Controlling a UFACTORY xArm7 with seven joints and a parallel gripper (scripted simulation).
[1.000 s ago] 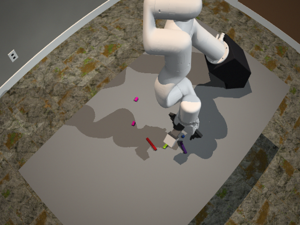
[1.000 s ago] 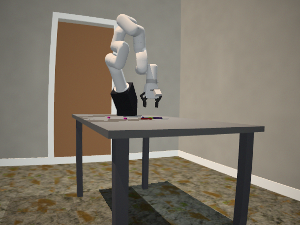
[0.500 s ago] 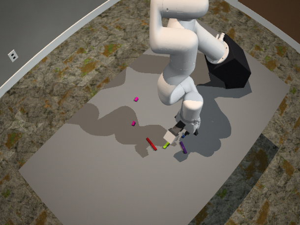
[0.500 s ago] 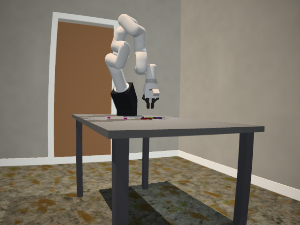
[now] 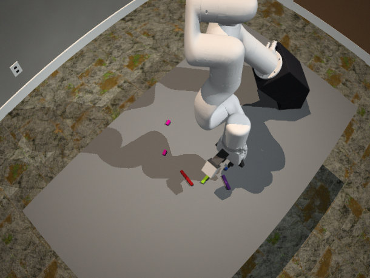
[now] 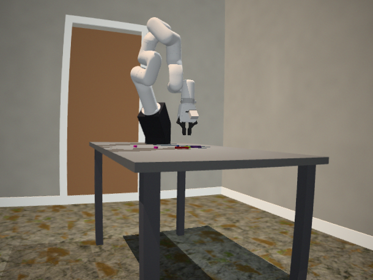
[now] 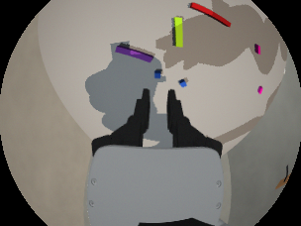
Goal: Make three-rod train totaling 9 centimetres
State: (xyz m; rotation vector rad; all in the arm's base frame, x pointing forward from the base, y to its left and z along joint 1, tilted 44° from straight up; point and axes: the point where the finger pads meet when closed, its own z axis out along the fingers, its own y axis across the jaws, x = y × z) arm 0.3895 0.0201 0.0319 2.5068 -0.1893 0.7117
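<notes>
Now: the blue rod 80 mm below my hand. From my hand the other things lie so: lime rod 70 mm ahead, 50 mm to the right, 80 mm below; purple rod 50 mm ahead, 20 mm to the left, 80 mm below; red rod 100 mm ahead, 120 mm to the right, 80 mm below.
</notes>
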